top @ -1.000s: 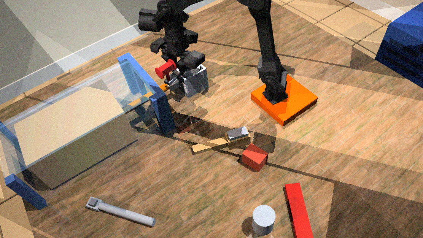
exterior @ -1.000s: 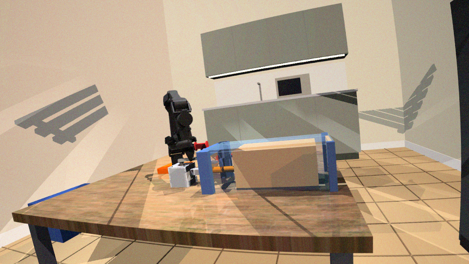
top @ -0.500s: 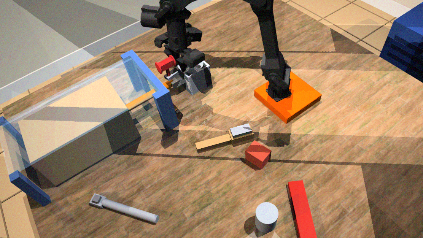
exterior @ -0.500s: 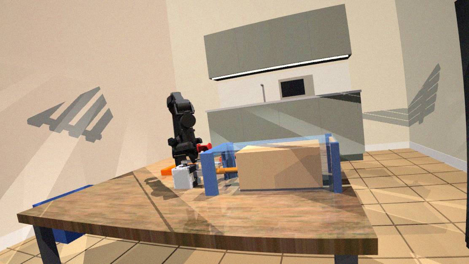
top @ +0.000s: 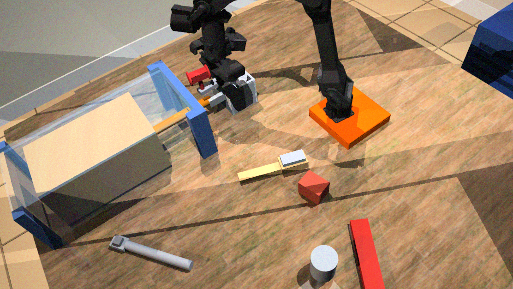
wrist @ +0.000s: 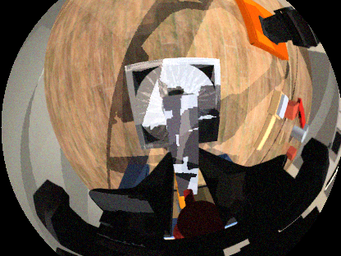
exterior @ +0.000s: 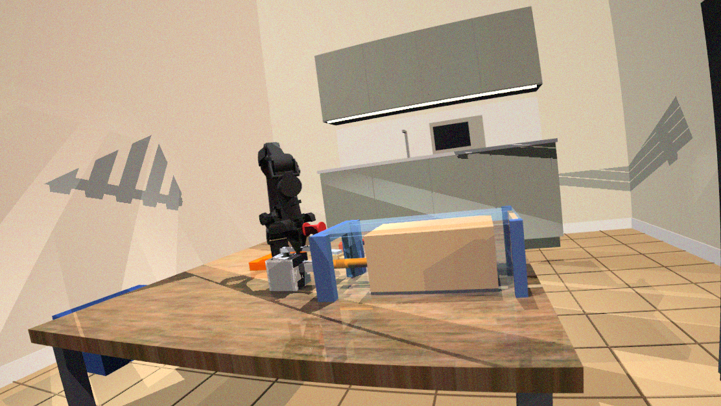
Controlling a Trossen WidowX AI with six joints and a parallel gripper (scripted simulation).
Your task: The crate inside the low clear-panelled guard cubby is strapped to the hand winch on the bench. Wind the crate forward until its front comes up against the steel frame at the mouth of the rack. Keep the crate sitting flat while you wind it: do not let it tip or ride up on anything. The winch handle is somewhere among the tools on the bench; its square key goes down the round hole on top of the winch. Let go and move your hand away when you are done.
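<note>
The red knob lies 50 mm ahead of my gripper tip, 10 mm to the left of it and 50 mm above it. From my gripper tip the other things lie so: winch handle: 10 mm ahead, 20 mm above; then wooden brush: 20 mm behind, 280 mm to the left, 80 mm below; then grey winch: 60 mm behind, 20 mm to the right, 70 mm below.
</note>
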